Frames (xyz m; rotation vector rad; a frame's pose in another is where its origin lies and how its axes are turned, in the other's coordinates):
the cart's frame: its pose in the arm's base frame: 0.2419 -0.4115 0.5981 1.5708 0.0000 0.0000
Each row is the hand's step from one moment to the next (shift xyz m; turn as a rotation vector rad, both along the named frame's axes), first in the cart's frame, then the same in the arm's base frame.
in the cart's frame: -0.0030 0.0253 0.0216 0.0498 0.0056 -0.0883
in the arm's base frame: -0.0030 -0.0216 0.0253 0.0498 0.0883 0.0056
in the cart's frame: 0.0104 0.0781 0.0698 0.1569 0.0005 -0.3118
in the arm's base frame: 0.0104 -0.0698 0.0781 0.1569 0.3118 0.0005
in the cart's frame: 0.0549 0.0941 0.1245 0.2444 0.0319 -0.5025
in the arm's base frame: 0.0549 -0.1245 0.0941 0.2444 0.5025 0.0319
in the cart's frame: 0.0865 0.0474 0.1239 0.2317 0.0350 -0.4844
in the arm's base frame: 0.0865 -0.1239 0.0474 0.2317 0.4844 0.0350
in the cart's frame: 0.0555 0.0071 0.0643 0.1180 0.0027 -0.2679
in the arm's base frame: 0.0555 -0.0643 0.0071 0.1180 0.2679 0.0027
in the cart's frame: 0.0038 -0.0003 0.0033 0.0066 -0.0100 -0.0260
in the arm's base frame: 0.0038 -0.0033 -0.0003 0.0066 0.0260 -0.0100
